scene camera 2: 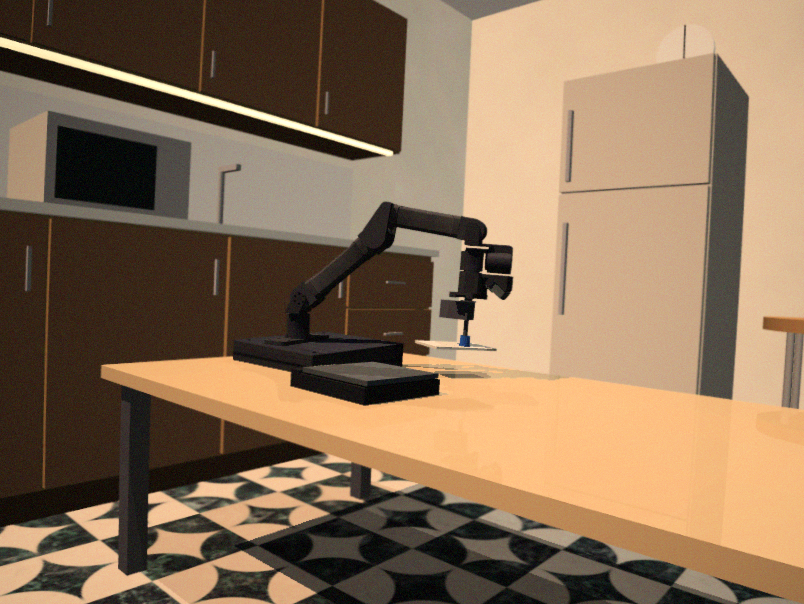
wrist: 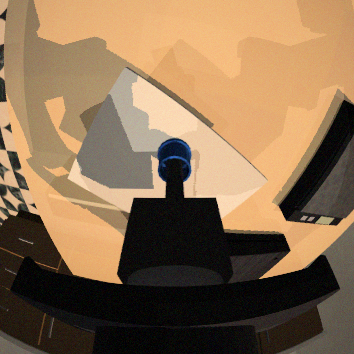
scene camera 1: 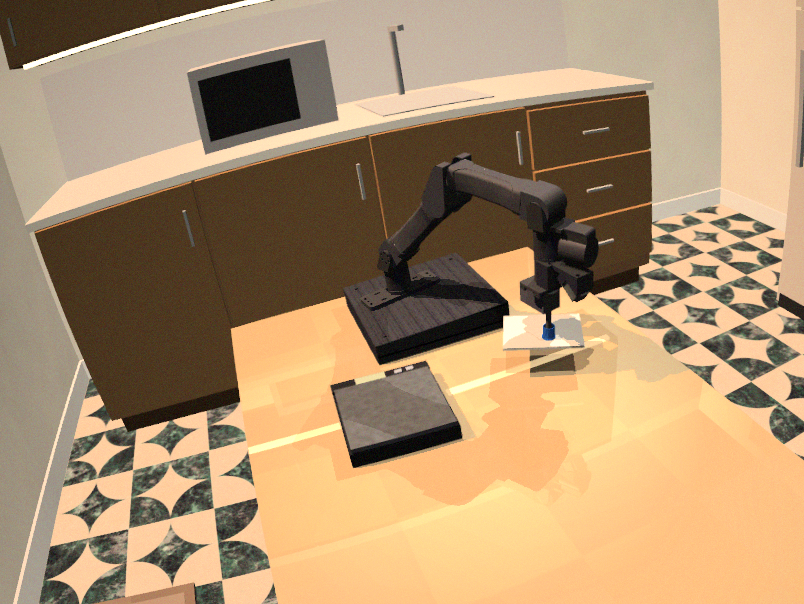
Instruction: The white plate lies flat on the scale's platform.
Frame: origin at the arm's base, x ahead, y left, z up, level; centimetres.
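Seen in the pictures: hand, tool point: [scene camera 2: 463,350] [wrist: 174,148] [scene camera 1: 548,341]; arm's base, link origin: [scene camera 2: 297,340] [scene camera 1: 400,291].
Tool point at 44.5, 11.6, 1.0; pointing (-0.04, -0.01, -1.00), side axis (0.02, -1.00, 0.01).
Note:
Pixels of each thing's middle, then the offset from my tool point to it, as dx, dy, dz. Level surfaces: height alone.
- white plate, body centre: [wrist: 165,177] [scene camera 1: 542,331] [scene camera 2: 455,345] -2.7, +0.8, +0.8
- table, surface height: dz -6.9
- scale, body centre: [scene camera 1: 391,409] [scene camera 2: 364,379] [wrist: 345,177] -6.9, -34.1, -4.6
The white plate [scene camera 1: 522,332] [scene camera 2: 433,343] [wrist: 218,168] is a thin square sheet that hangs level a little above the table [scene camera 1: 520,520] [scene camera 2: 584,422] [wrist: 246,53], with its shadow on the table beneath it. My suction cup [scene camera 1: 548,332] [scene camera 2: 464,340] [wrist: 174,159] sits on the plate's middle and holds it. The scale [scene camera 1: 396,406] [scene camera 2: 363,380] [wrist: 326,189] is a dark flat box with a grey platform. It lies on the table to the left of the plate in scene camera 1, and nothing lies on its platform.
The arm's dark base slab [scene camera 1: 421,304] [scene camera 2: 311,348] stands on the table behind the scale. Brown cabinets [scene camera 1: 279,221] and a counter run along the back. A fridge [scene camera 2: 636,227] stands beyond the table's far side.

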